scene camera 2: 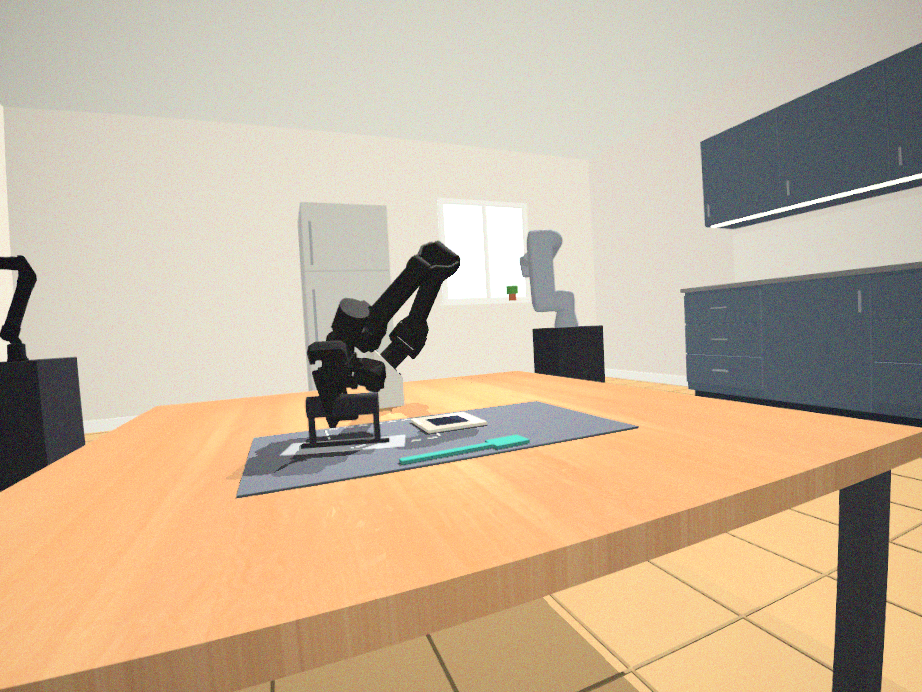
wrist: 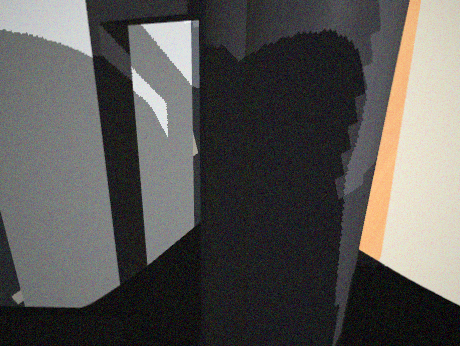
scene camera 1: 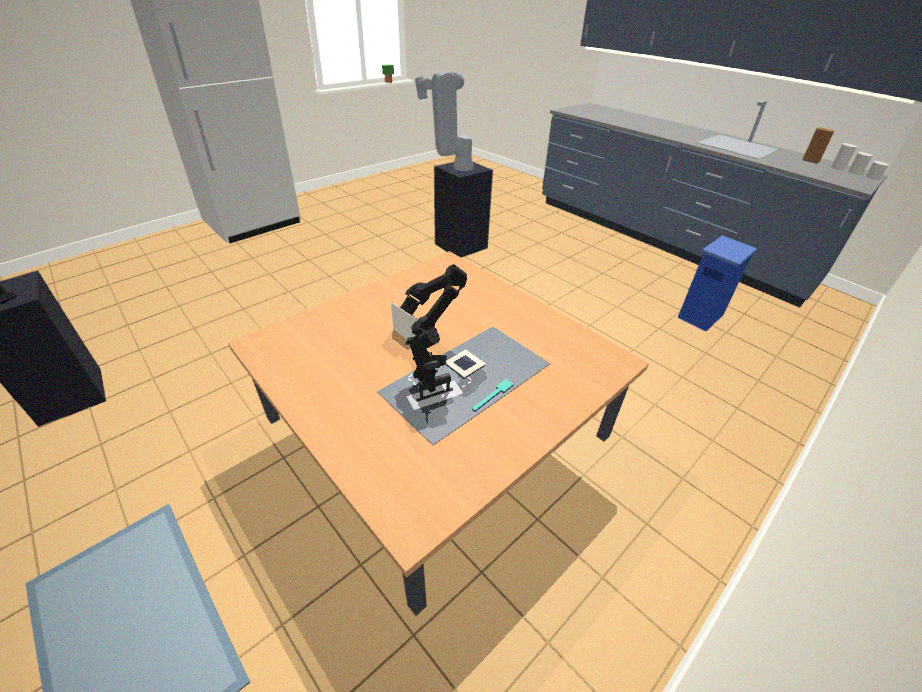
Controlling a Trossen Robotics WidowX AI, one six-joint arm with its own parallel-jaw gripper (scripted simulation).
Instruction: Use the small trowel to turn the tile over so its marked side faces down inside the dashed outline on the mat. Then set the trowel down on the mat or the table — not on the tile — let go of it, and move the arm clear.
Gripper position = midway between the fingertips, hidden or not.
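Observation:
The wrist view gives me my gripper (wrist: pixel 257 232) and a trowel (wrist: pixel 292 107), but there's also a tile, and that is out of frame in the wrist view. Scene camera 1 has the trowel (scene camera 1: pixel 424 398) as well, along with my gripper (scene camera 1: pixel 433 391). And in scene camera 2 I can see the tile (scene camera 2: pixel 453 421), the trowel (scene camera 2: pixel 357 404) and my gripper (scene camera 2: pixel 330 421).

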